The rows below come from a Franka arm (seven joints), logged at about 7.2 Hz.
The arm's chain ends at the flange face. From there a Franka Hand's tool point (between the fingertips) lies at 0.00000 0.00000 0.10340 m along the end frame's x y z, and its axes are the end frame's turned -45 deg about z.
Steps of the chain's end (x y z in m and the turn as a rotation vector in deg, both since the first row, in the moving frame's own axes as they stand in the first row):
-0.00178 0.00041 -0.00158 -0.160 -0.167 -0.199
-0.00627 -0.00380 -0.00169 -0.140 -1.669 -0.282
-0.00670 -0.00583 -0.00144 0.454 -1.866 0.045
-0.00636 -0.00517 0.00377 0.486 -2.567 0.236
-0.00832 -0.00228 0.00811 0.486 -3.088 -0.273
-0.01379 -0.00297 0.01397 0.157 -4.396 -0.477
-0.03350 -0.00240 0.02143 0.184 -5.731 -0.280
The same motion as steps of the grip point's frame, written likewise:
-0.00197 -0.00098 -0.00158 0.005 -0.231 -0.199
-0.00406 -0.00907 -0.00173 1.081 -1.279 -0.282
-0.00242 -0.01182 -0.00150 1.640 -0.998 0.045
-0.00349 -0.01205 0.00366 2.159 -1.471 0.236
-0.00760 -0.01205 0.00796 2.527 -1.840 -0.273
-0.01308 -0.01763 0.01367 3.219 -2.997 -0.477
-0.02908 -0.03290 0.02091 4.183 -3.922 -0.280

